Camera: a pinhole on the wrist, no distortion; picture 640 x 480 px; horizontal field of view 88.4 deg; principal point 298.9 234.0 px. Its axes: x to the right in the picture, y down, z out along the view. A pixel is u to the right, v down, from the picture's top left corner.
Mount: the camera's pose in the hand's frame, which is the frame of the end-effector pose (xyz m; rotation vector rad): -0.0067 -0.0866 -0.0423 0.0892 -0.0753 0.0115
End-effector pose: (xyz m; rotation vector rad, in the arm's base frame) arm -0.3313 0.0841 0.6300 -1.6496 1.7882 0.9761
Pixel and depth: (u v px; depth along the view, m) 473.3 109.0 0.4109
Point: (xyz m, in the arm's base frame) -0.1176 0.2615 0.2195
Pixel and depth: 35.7 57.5 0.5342
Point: 0.1039 0.7113 0.6633
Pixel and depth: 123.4 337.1 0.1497
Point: -0.2758 0.2268 0.6339
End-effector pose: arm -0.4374 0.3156 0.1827 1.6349 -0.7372 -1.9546
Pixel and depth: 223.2 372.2 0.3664
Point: -0.7405 0.4032 0.3382
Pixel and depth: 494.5 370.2 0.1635
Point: -0.5826 0.3013 0.1232
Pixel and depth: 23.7 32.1 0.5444
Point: -0.7934 1.0370 0.2845
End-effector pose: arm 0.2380 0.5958 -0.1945 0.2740 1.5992 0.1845
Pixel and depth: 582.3 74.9 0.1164
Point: 0.3016 0.4709 -0.3233
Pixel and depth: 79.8 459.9 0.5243
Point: 0.7473 0.6694 0.2275
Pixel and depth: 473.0 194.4 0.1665
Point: 0.3560 0.4938 -0.3012
